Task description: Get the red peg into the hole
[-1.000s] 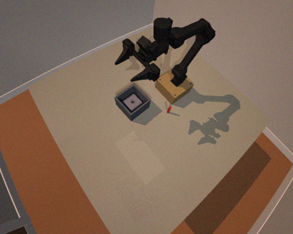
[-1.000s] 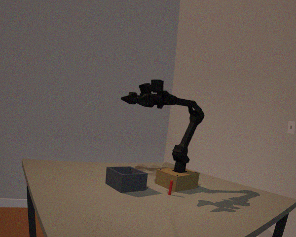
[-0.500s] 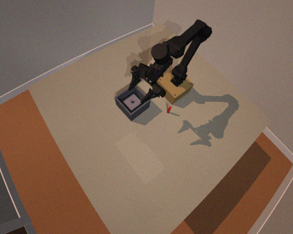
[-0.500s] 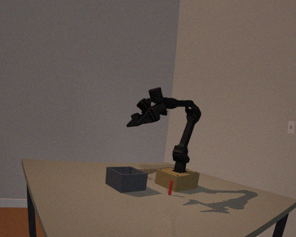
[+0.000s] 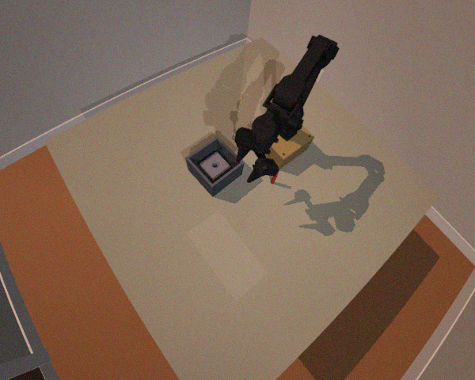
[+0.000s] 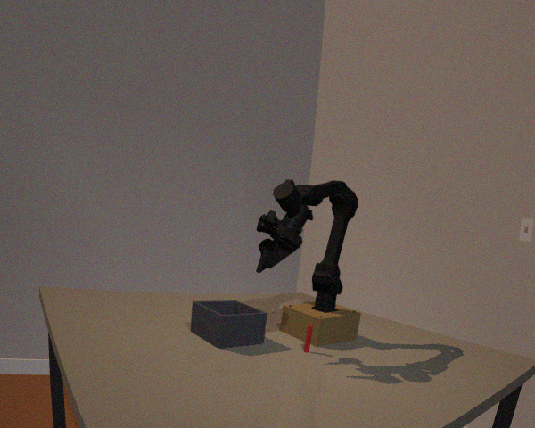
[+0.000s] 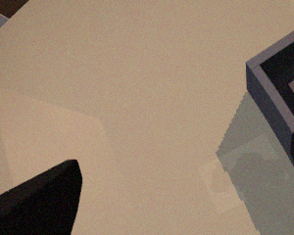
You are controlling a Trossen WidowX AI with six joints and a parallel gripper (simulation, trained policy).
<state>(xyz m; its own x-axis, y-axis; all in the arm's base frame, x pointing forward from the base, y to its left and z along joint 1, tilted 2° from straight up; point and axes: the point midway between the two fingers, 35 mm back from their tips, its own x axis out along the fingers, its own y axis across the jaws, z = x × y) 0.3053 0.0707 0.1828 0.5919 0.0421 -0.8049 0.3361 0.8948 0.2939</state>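
Now: gripper tip 20 cm above the red peg, 16 cm past it and 4 cm to the right of it. From my gripper tip the other things lie so: dark box 21 cm below, 15 cm to the right, 1 cm behind; then pale plate 19 cm below, 15 cm to the right, 1 cm behind.
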